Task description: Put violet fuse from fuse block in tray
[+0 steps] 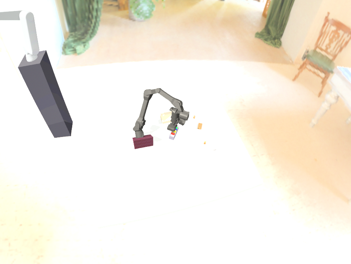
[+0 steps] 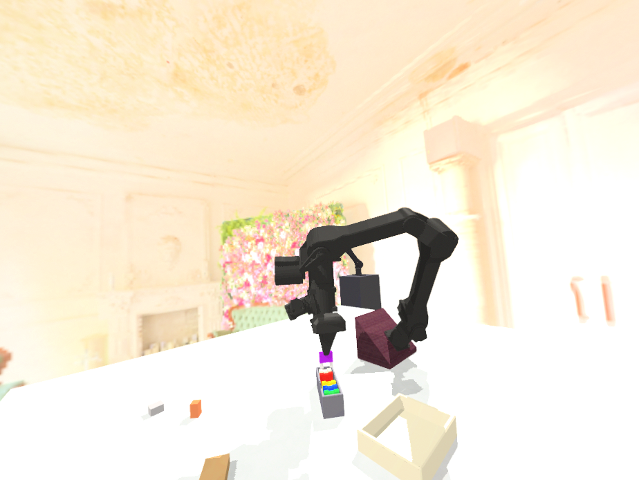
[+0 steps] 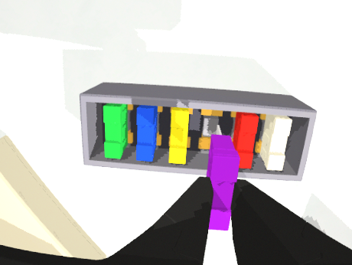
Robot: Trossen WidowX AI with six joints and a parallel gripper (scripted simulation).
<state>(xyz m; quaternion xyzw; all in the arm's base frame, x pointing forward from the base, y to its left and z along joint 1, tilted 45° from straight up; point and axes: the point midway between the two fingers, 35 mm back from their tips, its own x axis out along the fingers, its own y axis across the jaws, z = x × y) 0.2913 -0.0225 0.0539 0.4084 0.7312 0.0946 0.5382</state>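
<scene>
My gripper tip is now 190 mm to the right of the tray, 90 mm above it and 20 mm past it. Round my gripper tip: orange slab: 250 mm ahead, 80 mm below, 60 mm to the left; then violet fuse: 10 mm below; then orange block: 240 mm ahead, 130 mm to the right, 80 mm below.
</scene>
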